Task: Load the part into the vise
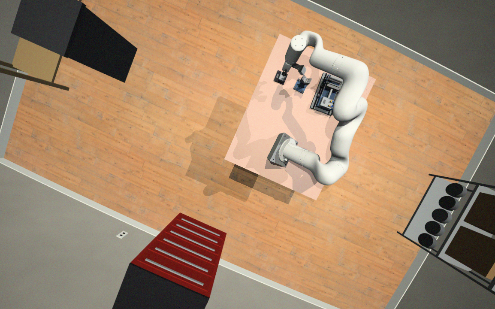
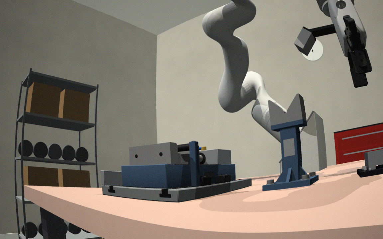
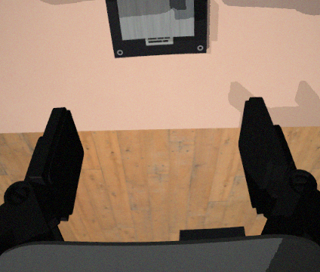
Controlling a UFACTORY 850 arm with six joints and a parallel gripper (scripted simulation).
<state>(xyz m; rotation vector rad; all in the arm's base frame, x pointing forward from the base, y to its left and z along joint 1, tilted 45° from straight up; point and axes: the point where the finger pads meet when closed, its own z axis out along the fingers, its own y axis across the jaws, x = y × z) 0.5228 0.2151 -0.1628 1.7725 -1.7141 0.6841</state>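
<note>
The part is 160 mm below my hand. Round my hand: cylinder rod (390 mm to the right, 100 mm below, 20 mm ahead); black infeed plate (170 mm below, 10 mm to the left); work stop rod (340 mm to the right, 100 mm ahead, 90 mm below).
</note>
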